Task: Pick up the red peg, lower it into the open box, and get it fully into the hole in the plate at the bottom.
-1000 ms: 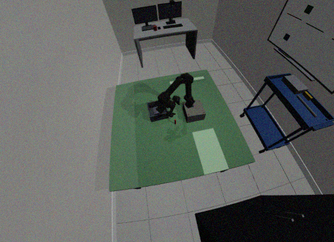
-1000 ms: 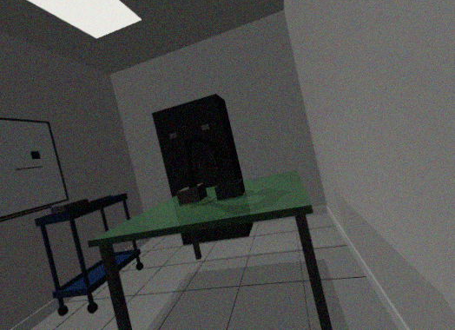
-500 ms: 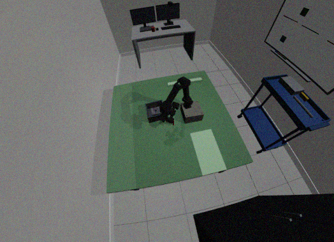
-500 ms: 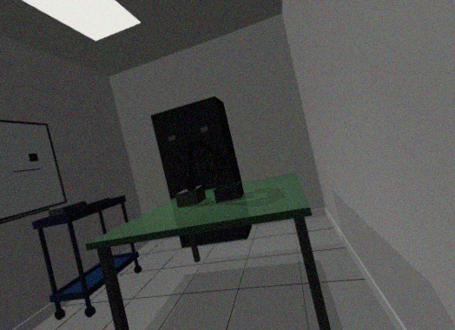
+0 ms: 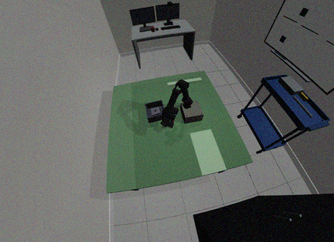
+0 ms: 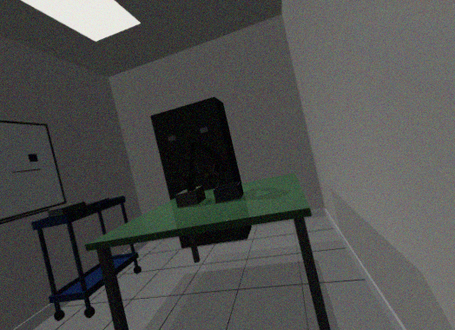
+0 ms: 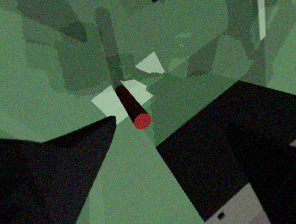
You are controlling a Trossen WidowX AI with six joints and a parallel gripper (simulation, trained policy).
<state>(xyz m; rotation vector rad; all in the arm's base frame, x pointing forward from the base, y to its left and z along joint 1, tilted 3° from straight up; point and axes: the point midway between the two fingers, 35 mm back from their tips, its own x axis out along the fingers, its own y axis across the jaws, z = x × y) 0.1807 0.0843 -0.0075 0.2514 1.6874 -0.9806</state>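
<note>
Now: the red peg 40 mm below my gripper tip, 20 mm ahead of it and 10 mm to the left of it. The rest, counted from my gripper tip: grey plate (180 mm to the right, 140 mm ahead, 40 mm below); dark box (180 mm to the right, 140 mm ahead, 60 mm below).
</note>
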